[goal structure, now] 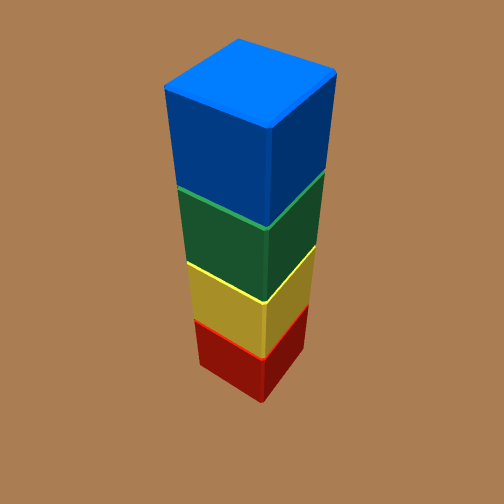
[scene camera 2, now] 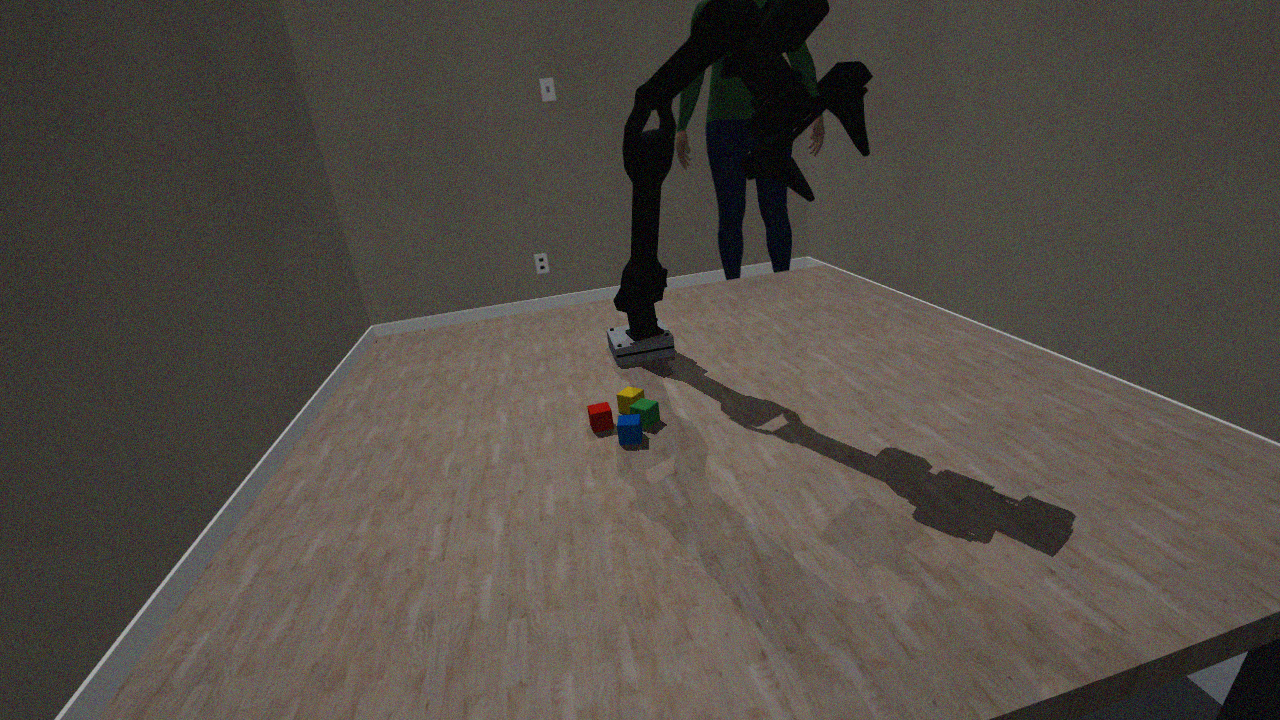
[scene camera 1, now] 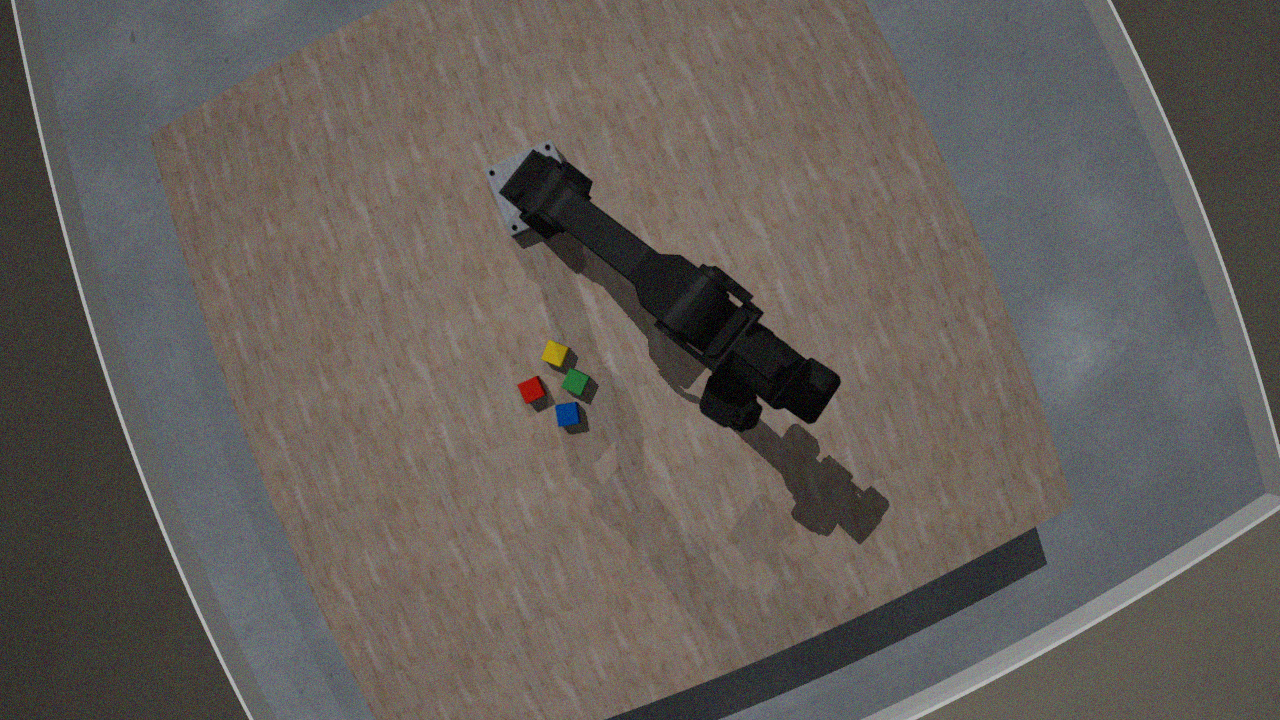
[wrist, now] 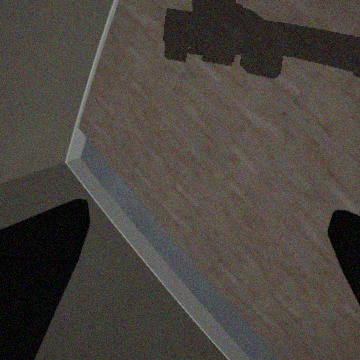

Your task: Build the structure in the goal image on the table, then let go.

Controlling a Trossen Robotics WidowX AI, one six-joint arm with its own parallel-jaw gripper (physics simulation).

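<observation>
Four small cubes sit on the table in a loose diamond, each at its own angle, with narrow gaps seen from above: a yellow cube [scene camera 1: 554, 352] [scene camera 2: 629, 394] nearest the arm's base, a green cube [scene camera 1: 575, 381] [scene camera 2: 646, 411], a red cube [scene camera 1: 530, 389] [scene camera 2: 599, 417] and a blue cube [scene camera 1: 567, 413] [scene camera 2: 630, 429] farthest from the base. None is stacked on another. My gripper [scene camera 1: 772, 401] [scene camera 2: 838, 176] [wrist: 211, 216] is open and empty, high above the table and well to the right of the cubes. The cubes do not show in the wrist view.
The arm's base plate [scene camera 1: 503, 191] [scene camera 2: 626, 356] stands on the wooden table [scene camera 1: 358, 268] [scene camera 2: 402, 537] [wrist: 200, 150], close behind the cubes. The arm's shadow falls across the table. A standing person [scene camera 2: 726, 170] is behind the arm. The table's edge shows in the scene views.
</observation>
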